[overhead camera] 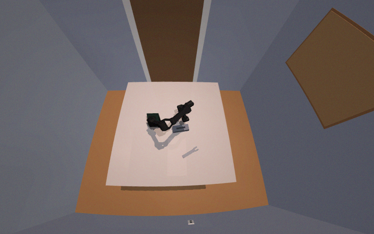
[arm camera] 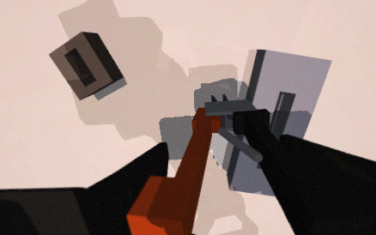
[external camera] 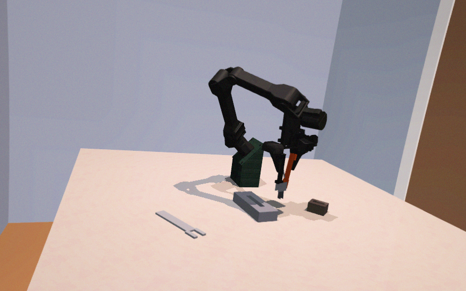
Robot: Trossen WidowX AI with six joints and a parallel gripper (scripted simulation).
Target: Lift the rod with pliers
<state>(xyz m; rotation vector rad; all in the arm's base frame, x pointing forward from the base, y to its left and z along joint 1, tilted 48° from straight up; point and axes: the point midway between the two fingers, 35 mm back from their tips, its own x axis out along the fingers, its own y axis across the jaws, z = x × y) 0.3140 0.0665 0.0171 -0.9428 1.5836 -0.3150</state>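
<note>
The grey channel block lies 20 mm behind my gripper tip, 80 mm to the right of it and 130 mm below it. From my gripper tip the other things lie so: brown holster 20 mm behind, 150 mm to the left, 130 mm below; flat grey forked bar 110 mm ahead, 330 mm to the right, 140 mm below.
</note>
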